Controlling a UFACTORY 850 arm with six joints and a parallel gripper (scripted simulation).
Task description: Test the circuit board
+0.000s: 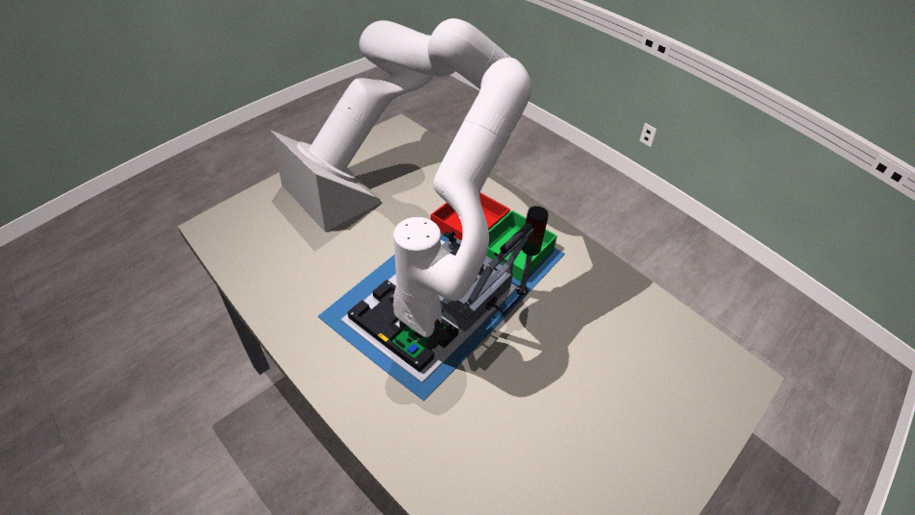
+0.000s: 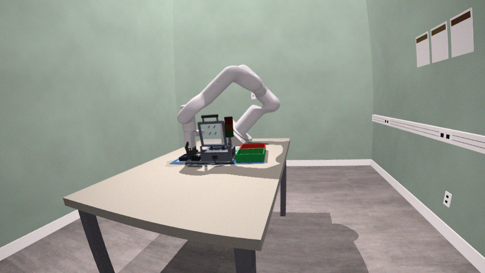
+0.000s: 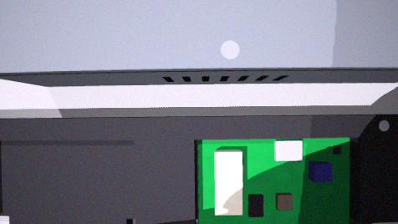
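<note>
Now: the green circuit board right at my hand. Round my hand: black latch part 140 mm behind, 210 mm to the left, 60 mm above; then green bin 50 mm behind, 370 mm to the left, 10 mm below; then lid 60 mm ahead, 180 mm to the left, 160 mm above.
</note>
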